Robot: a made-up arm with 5 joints.
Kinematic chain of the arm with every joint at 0, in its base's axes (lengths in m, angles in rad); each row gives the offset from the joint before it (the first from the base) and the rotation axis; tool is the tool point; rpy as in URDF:
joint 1: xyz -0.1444 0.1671 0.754 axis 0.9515 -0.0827 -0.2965
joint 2: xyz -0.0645 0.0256 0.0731 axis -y
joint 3: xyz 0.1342 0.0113 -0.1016 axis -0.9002 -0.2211 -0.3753
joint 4: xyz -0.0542 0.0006 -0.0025 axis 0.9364 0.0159 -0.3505
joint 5: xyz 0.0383 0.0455 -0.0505 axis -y
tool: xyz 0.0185 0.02 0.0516 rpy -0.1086 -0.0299 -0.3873
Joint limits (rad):
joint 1: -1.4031..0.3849
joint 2: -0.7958..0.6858
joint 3: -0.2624..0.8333
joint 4: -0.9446..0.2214
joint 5: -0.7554..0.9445
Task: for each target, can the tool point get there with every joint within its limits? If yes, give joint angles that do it. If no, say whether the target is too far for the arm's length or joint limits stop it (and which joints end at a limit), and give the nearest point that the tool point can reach.
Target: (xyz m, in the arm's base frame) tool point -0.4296 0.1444 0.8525
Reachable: no: joint limits stop it (at a limit: joint 1, joint 2, joint 3, joint 4, joint 5) | nearest point -0.2758 0.0826 0.7031 | short by 0.223 m
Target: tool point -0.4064 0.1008 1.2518
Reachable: no: too far | nearest point -0.0690 0.2110 0.8719 | short by 0.520 m
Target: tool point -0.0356 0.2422 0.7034
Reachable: yes | joints -0.2617 0.4616 0.4272 -0.8289 0.3008
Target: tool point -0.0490 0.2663 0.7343
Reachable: yes | joints 0.2310 0.0297 0.3044 0.0104 -0.0769
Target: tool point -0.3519 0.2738 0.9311
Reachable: no: joint limits stop it (at a limit: joint 1, joint 2, joint 3, joint 5) | nearest point -0.2331 0.2886 0.7298 | short by 0.234 m
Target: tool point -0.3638 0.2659 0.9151
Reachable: no: joint limits stop it (at a limit: joint 1, joint 2, joint 3, joint 5) | nearest point -0.2399 0.2876 0.7254 | short by 0.228 m
